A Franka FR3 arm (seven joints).
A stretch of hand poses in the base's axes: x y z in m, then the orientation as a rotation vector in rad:
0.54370, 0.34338, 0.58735, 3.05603, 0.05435, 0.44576
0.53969, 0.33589, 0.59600, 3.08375, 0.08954, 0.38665
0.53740, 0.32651, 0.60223, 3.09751, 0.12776, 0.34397
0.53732, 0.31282, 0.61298, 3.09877, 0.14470, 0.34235
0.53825, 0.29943, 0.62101, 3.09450, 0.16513, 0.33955
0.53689, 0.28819, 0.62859, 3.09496, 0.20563, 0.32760
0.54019, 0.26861, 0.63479, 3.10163, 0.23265, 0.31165
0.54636, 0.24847, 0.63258, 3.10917, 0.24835, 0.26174
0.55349, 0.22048, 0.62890, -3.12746, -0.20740, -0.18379
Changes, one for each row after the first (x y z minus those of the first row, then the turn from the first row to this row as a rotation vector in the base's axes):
-0.00401, -0.00749, 0.00865, 0.01632, 0.04113, 0.02396
-0.00630, -0.01687, 0.01488, 0.02226, 0.07017, 0.04868
-0.00638, -0.03056, 0.02563, 0.02247, 0.07160, 0.05961
-0.00545, -0.04395, 0.03366, 0.01703, 0.07335, 0.07215
-0.00681, -0.05519, 0.04124, 0.01470, 0.08167, 0.09785
-0.00351, -0.07477, 0.04744, 0.01888, 0.09281, 0.11541
0.00266, -0.09491, 0.04523, 0.02103, 0.12534, 0.12491
0.00979, -0.12290, 0.04155, 0.03746, 0.17543, 0.09916

